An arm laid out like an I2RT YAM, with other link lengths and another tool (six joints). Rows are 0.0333 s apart.
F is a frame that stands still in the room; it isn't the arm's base.
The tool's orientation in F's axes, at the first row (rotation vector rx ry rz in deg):
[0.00, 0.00, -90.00]
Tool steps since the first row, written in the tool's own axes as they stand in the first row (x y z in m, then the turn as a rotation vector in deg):
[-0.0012, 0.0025, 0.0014, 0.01, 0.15, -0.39]
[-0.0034, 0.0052, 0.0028, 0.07, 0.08, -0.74]
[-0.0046, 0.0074, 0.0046, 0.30, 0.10, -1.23]
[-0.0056, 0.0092, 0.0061, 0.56, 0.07, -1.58]
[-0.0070, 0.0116, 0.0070, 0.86, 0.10, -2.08]
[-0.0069, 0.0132, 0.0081, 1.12, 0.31, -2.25]
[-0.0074, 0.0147, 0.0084, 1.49, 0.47, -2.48]
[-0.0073, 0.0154, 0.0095, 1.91, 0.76, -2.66]
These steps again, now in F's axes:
[0.0025, 0.0012, 0.0014, 0.15, -0.01, -0.39]
[0.0052, 0.0034, 0.0028, 0.08, -0.07, -0.74]
[0.0074, 0.0046, 0.0046, 0.10, -0.30, -1.23]
[0.0092, 0.0056, 0.0061, 0.07, -0.56, -1.58]
[0.0116, 0.0070, 0.0070, 0.10, -0.86, -2.08]
[0.0132, 0.0069, 0.0081, 0.31, -1.12, -2.25]
[0.0147, 0.0074, 0.0084, 0.47, -1.49, -2.48]
[0.0154, 0.0073, 0.0095, 0.76, -1.91, -2.66]

